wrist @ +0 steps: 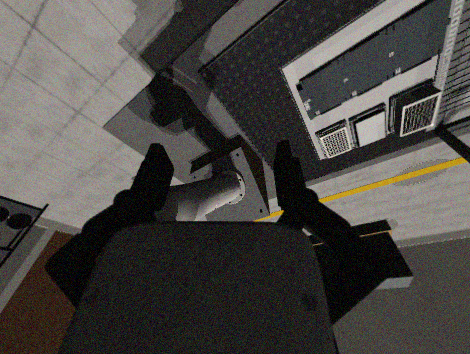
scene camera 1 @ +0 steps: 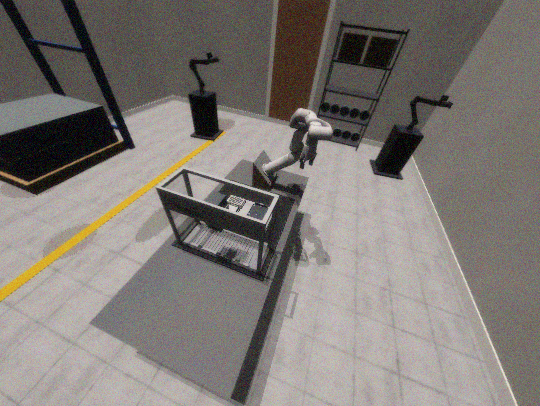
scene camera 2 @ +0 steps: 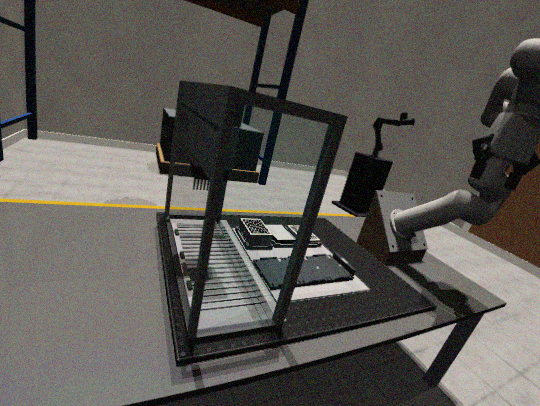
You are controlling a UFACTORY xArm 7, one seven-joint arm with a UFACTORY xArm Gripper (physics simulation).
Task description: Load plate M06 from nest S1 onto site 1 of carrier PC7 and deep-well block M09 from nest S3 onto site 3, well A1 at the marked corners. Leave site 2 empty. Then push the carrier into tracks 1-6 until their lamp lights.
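Pixels of known places: gripper, fingertip midpoint: (wrist: 221, 154) (scene camera 1: 305, 166) (scene camera 2: 491, 183); arm's base, link origin: (wrist: 230, 186) (scene camera 1: 266, 170) (scene camera 2: 399, 223).
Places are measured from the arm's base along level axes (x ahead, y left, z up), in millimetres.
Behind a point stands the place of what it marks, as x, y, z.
Observation:
My gripper (scene camera 1: 307, 164) {290, 322, 288} (scene camera 2: 495, 182) {290, 322, 288} (wrist: 221, 154) {290, 322, 288} is open and empty, high above the arm's base and away from the labware. The carrier (scene camera 1: 257, 211) {420, 30, -124} (scene camera 2: 300, 270) {528, 29, -123} (wrist: 370, 60) {516, 38, -123}, a dark flat plate with small pale marks, lies outside the tracks (scene camera 2: 225, 280); no labware stands on it. Beside it, in a row, stand a tall block with a white gridded top (scene camera 2: 256, 227) (wrist: 420, 114), a plain white-topped piece (scene camera 2: 282, 232) {459, -183, -108} (wrist: 371, 127) {472, -175, -108} and a low gridded plate (wrist: 334, 141) {361, -159, -112}. Labels, A1 corners and the lamp are too small to read.
A post-and-beam frame (scene camera 1: 212, 212) {890, -91, 302} (scene camera 2: 320, 175) {734, 198, 236} stands over the tracks; its post (wrist: 455, 142) {649, -359, -55} shows in the wrist view. The arm's wedge base (scene camera 2: 387, 220) {74, -17, 11} stands beside the dark perforated board (scene camera 2: 400, 302) {286, 247, -134} (wrist: 240, 85) {227, 206, -134}. Black pedestals (scene camera 1: 204, 115) (scene camera 1: 397, 150) stand farther off.

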